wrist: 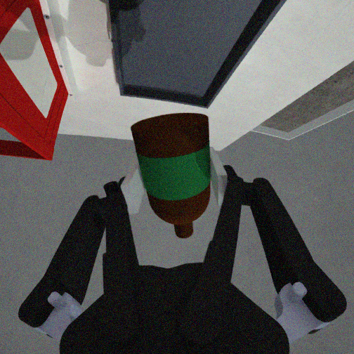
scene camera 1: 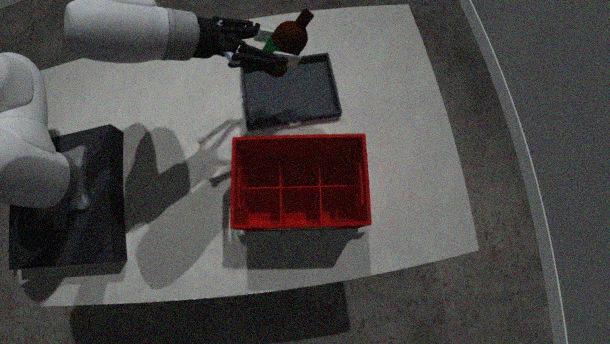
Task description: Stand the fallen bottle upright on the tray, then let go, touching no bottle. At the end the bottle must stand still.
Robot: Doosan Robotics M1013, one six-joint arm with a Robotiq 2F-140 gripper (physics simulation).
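Places are measured from the arm's base along level axes (x ahead, y left, z up), in centimetres.
Where they show: gripper, fingertip midpoint: (scene camera 1: 289,49); arm's base, link origin: (scene camera 1: 62,183).
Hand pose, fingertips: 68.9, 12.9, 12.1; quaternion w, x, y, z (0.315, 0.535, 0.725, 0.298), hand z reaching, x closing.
Each offset is from my fingertips to the centre of the thing, as dx, dy, dz. "spot": to the spot under its first point. Level surfaces: height alone.
The brown bottle @[-0.1, +0.4, +3.0] (scene camera 1: 291,37) (wrist: 172,167) with a green band is held in the air near the tray's far edge. In the scene view it is tilted, its neck pointing up and to the right; part of its body is hidden by a finger. In the wrist view its flat base faces the tray side and its neck points towards the palm. My gripper (scene camera 1: 276,49) (wrist: 175,162) is shut on the bottle, with a pale pad on each side of the body, and reaches in from the left. The dark grey tray @[spot: -0.1, -3.9, -18.6] (scene camera 1: 295,100) (wrist: 185,55) lies on the white table top.
A red crate @[-4.5, -28.9, -10.4] (scene camera 1: 300,136) (wrist: 42,132) with divided compartments stands on the near side of the tray. The black base block (scene camera 1: 102,155) of the arm is at the left. The white table top @[dz -19.1] (scene camera 1: 405,150) extends right of the tray and crate.
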